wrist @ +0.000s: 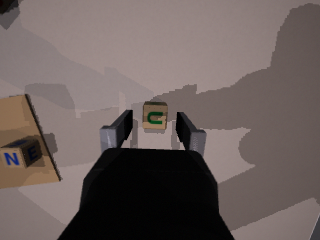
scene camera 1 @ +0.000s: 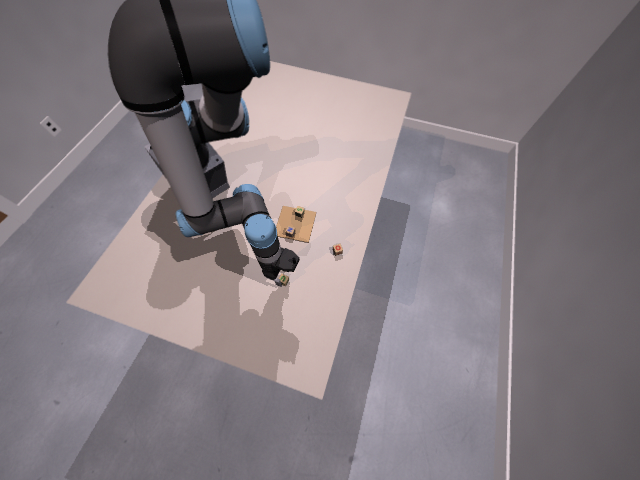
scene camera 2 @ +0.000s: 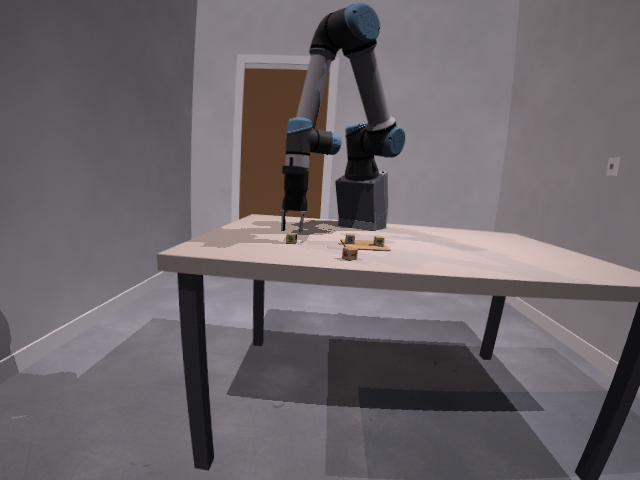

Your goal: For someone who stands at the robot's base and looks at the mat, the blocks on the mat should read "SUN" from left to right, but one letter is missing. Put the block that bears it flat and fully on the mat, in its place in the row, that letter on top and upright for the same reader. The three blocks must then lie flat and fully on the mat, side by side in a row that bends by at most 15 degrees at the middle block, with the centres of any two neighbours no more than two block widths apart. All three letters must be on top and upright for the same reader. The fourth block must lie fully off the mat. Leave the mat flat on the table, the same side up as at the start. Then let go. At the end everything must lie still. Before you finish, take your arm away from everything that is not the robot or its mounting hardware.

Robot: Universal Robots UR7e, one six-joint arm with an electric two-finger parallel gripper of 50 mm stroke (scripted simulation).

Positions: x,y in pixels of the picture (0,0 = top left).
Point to a brown mat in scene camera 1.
303,226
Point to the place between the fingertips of my gripper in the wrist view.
154,120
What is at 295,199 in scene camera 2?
My gripper.
